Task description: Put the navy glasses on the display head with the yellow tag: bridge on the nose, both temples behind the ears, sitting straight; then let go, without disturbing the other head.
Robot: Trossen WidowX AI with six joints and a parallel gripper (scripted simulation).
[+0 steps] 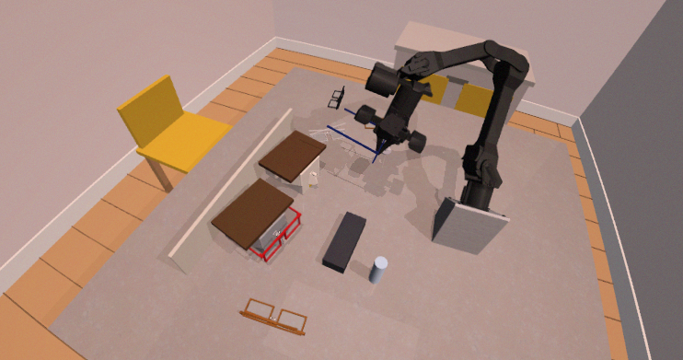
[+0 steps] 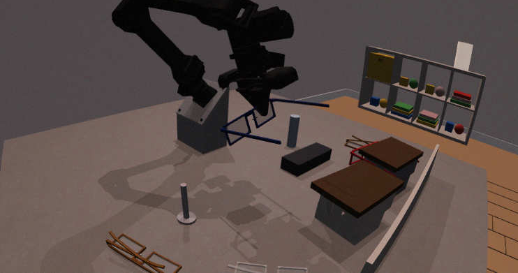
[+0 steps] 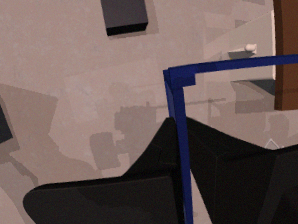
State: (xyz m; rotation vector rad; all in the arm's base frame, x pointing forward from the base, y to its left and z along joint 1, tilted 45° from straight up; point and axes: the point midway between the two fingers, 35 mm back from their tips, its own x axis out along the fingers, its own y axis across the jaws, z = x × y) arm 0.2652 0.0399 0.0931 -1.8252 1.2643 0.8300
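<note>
Right now my gripper tip is 190 mm to the right of the dark box and 160 mm above it. The rest, counted from my gripper tip: long beige board 340 mm ahead, 160 mm to the left, 120 mm below.
</note>
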